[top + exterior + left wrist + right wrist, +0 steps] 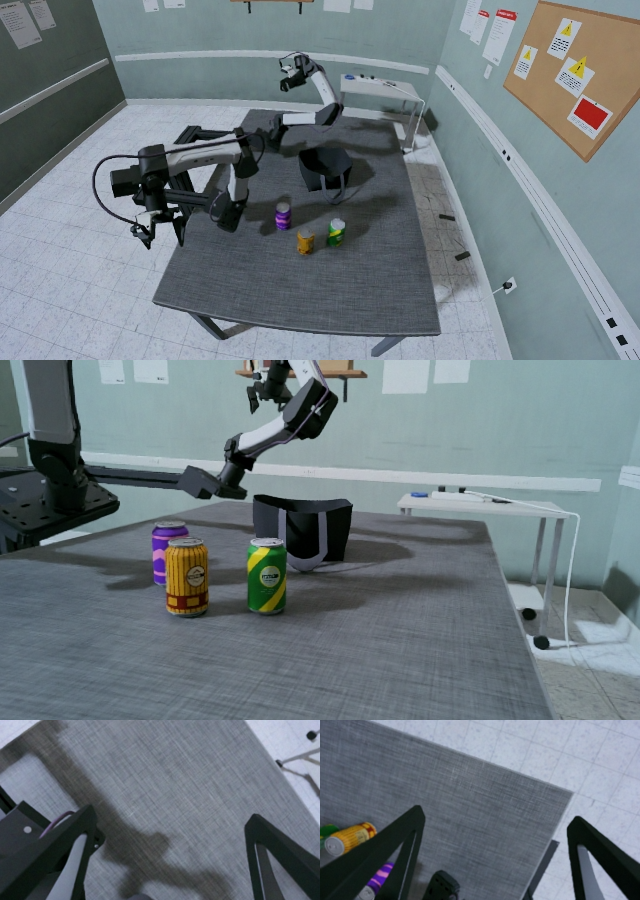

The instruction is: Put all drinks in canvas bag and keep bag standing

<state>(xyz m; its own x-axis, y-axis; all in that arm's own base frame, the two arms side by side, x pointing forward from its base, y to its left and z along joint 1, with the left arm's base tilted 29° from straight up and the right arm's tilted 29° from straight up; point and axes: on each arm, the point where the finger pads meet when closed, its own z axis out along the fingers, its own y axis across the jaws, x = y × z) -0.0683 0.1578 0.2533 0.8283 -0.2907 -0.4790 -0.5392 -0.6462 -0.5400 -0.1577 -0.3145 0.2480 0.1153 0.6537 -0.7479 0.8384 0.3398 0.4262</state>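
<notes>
My right hand is 31 cm short of the orange can, 33 cm to the right of it and 32 cm above it. From my right hand the other things lie so: purple can: 18 cm ahead, 43 cm to the left, 32 cm below; yellow can: 42 cm ahead, 40 cm to the left, 32 cm below.
</notes>
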